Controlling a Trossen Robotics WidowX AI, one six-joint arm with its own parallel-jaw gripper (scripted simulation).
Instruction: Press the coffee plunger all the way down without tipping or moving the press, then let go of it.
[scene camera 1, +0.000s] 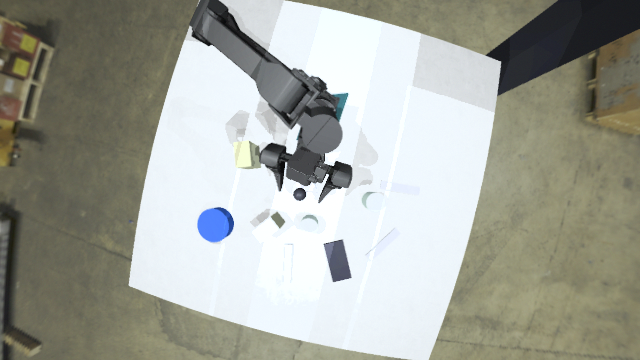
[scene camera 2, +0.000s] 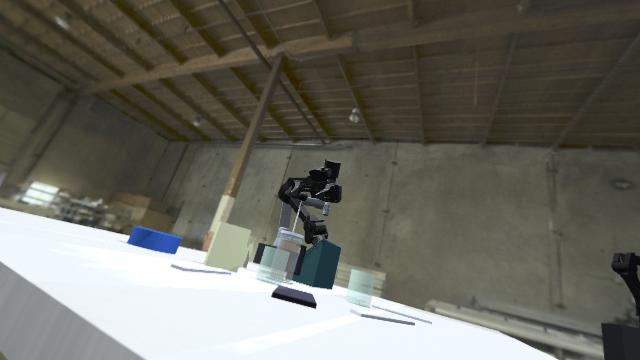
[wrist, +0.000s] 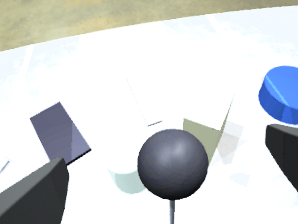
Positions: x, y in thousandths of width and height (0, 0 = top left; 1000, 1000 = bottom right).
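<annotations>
You can see my gripper in the wrist view (565, 676), and scene camera 1 (468, 546) has it too, and so does scene camera 2 (473, 543).
</annotations>
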